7 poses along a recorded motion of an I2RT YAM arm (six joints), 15 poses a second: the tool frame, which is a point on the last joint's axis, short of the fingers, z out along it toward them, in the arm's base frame.
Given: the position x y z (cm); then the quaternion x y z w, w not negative.
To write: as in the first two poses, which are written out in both.
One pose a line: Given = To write
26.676 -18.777 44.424 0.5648 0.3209 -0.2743 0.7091 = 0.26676 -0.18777 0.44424 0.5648 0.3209 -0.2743 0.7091
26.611 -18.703 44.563 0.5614 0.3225 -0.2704 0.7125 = 0.26611 -0.18703 0.44563 0.5614 0.3225 -0.2704 0.7125
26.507 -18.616 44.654 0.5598 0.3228 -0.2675 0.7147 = 0.26507 -0.18616 0.44654 0.5598 0.3228 -0.2675 0.7147
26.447 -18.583 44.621 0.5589 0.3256 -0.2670 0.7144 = 0.26447 -0.18583 0.44621 0.5589 0.3256 -0.2670 0.7144
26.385 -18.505 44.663 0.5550 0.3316 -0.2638 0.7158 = 0.26385 -0.18505 0.44663 0.5550 0.3316 -0.2638 0.7158
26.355 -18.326 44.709 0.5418 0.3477 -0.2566 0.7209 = 0.26355 -0.18326 0.44709 0.5418 0.3477 -0.2566 0.7209
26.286 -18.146 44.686 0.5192 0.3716 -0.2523 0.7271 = 0.26286 -0.18146 0.44686 0.5192 0.3716 -0.2523 0.7271
